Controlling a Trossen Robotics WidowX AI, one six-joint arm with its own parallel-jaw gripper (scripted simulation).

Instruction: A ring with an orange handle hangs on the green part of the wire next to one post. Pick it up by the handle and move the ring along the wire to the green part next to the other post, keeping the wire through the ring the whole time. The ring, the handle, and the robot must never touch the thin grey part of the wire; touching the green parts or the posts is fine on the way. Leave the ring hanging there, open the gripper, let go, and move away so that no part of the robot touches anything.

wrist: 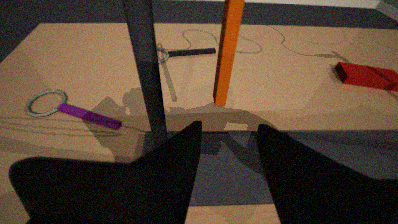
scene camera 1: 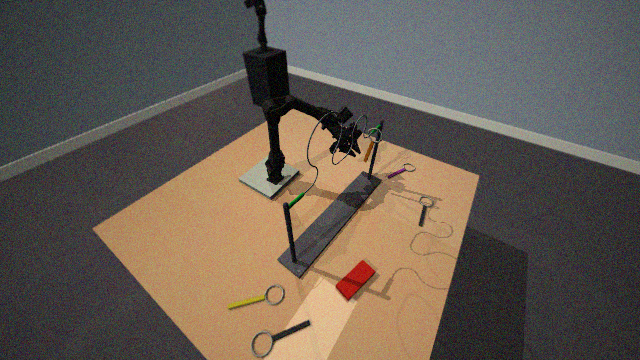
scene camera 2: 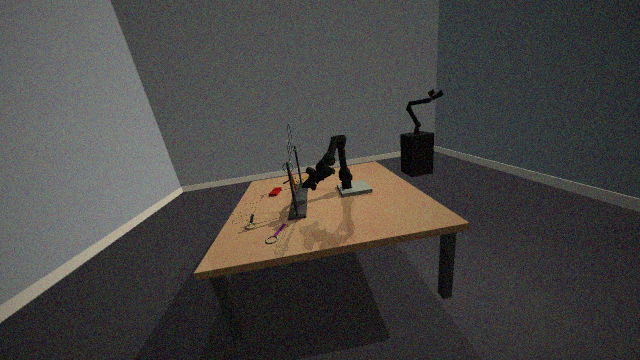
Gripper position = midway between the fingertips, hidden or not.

Observation:
I see my gripper point(wrist: 229, 129), a purple-handled ring point(wrist: 112, 123) and a red block point(scene camera 1: 357, 277).

